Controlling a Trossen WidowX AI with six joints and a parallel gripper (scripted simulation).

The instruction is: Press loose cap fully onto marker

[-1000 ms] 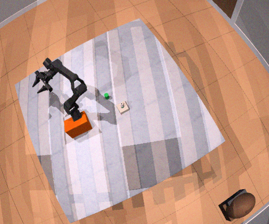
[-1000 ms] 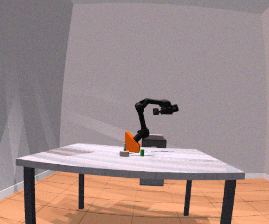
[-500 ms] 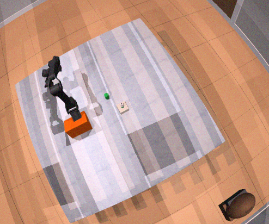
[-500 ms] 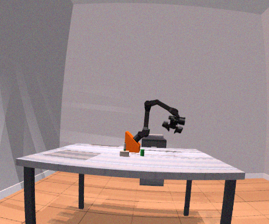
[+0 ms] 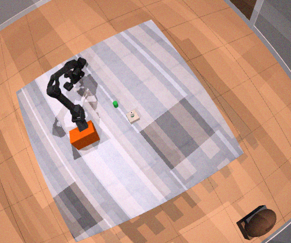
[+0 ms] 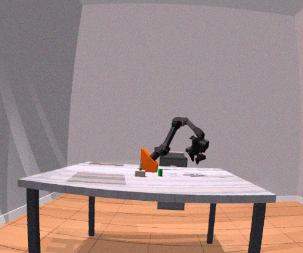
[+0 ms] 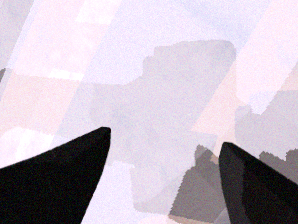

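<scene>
Right now the green marker cap is 210 mm ahead of my gripper tip, 270 mm to the right of it and 60 mm below it. Also, from my gripper tip: holder block (260 mm ahead, 410 mm to the right, 60 mm below).
</scene>
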